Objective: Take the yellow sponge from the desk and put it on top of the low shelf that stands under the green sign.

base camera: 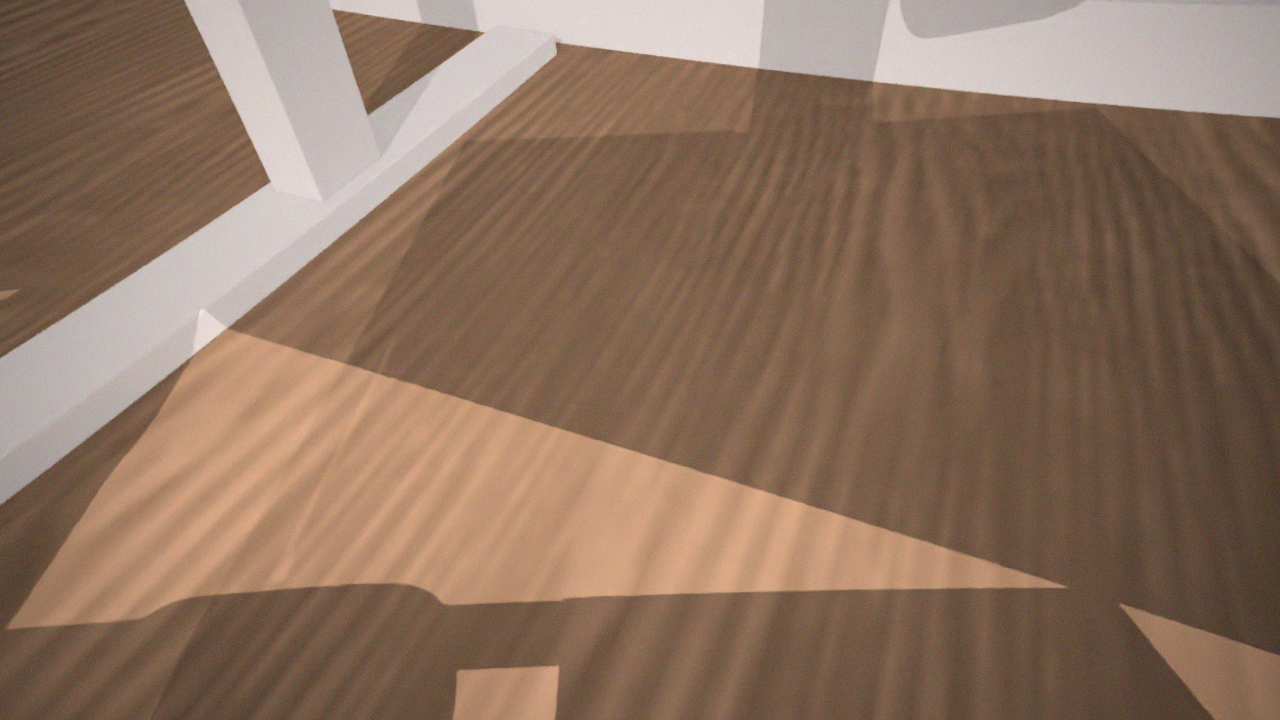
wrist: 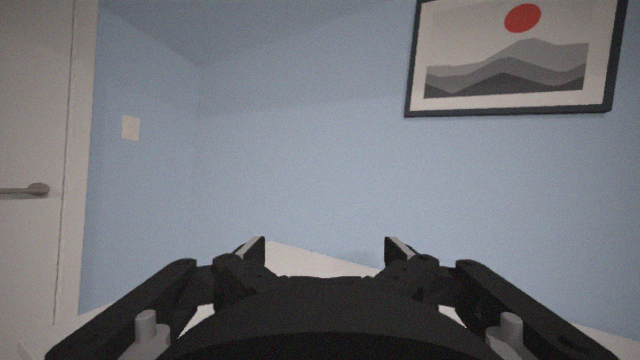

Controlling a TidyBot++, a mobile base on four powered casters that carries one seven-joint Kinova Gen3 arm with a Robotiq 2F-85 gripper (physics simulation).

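Places are measured from the arm's base along level axes (x back, y left, z down), in centimetres.
Where they show: gripper, fingertip midpoint: [wrist: 324, 249].
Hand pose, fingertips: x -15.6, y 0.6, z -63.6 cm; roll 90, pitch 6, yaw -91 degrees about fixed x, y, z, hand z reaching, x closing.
Things, the pixels of their centre, and the offset from my fingertips. "*": a spot on its surface instead. Level surfaces: height alone.
- white desk top, surface height: dz +31.3 cm
- white desk leg, surface spot: [base camera: 290, 98] * dx -49.3, dy +26.2, dz +92.4 cm
- wooden floor, surface height: dz +103.3 cm
- handle, surface spot: [wrist: 37, 189] * dx -61.2, dy +104.4, dz +10.4 cm
- light switch, body centre: [wrist: 131, 128] dx -90.2, dy +98.8, dz -18.7 cm
My gripper [wrist: 324, 249] is open, its two fingertips wide apart, with no object showing between them. The white desk top [wrist: 305, 260] shows behind and below the fingers in the wrist view, and its far corner appears between the fingertips. The gripper's body covers much of the desk top. The yellow sponge does not show in either view. The low shelf and the green sign do not show either. In the base camera view a white desk leg [base camera: 290, 98] stands on a long white foot bar [base camera: 205, 232] at the left.
A white wall base [base camera: 1074, 67] runs along the back of the wooden floor [base camera: 716, 313]. In the wrist view a framed mountain picture [wrist: 505, 60] hangs on the blue wall [wrist: 300, 165] at the right. A door [wrist: 30, 125] with a handle [wrist: 37, 189] and a light switch [wrist: 130, 128] are at the left.
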